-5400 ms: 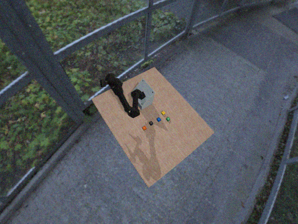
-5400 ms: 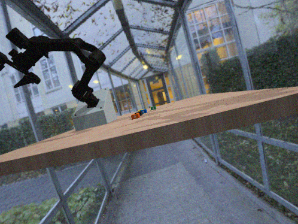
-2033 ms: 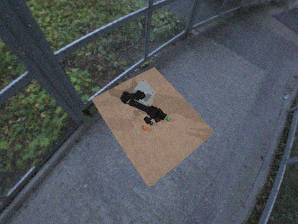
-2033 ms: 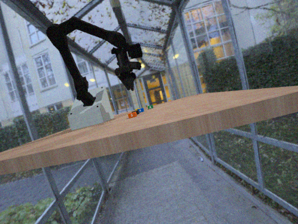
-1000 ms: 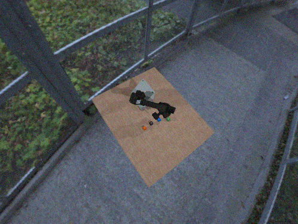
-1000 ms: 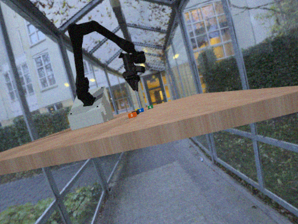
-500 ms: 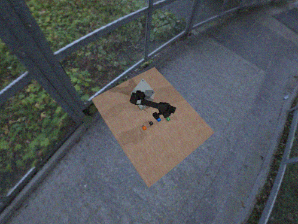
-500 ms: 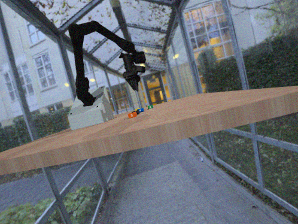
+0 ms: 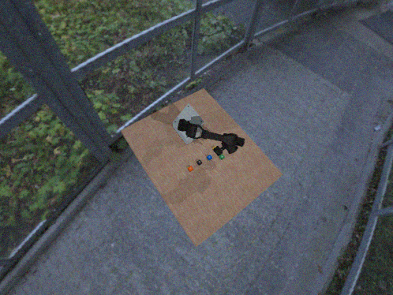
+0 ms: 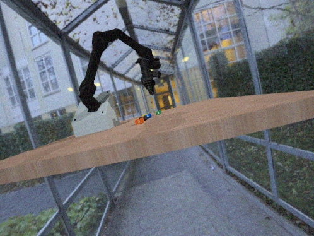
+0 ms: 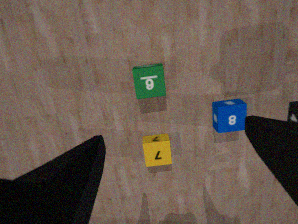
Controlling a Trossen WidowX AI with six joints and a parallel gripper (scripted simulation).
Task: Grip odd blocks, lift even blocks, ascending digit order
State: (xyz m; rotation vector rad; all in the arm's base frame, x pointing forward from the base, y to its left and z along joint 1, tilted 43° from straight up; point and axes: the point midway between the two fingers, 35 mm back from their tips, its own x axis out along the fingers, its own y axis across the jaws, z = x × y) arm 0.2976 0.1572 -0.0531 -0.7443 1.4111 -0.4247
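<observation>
The orange block lies 10 mm behind my gripper tip, 260 mm to the right of it and 110 mm below it. Also, from my gripper tip: blue block: 30 mm behind, 80 mm to the right, 110 mm below; then green block: 10 mm ahead, 10 mm to the left, 110 mm below; then yellow block: 80 mm behind, 110 mm below.
</observation>
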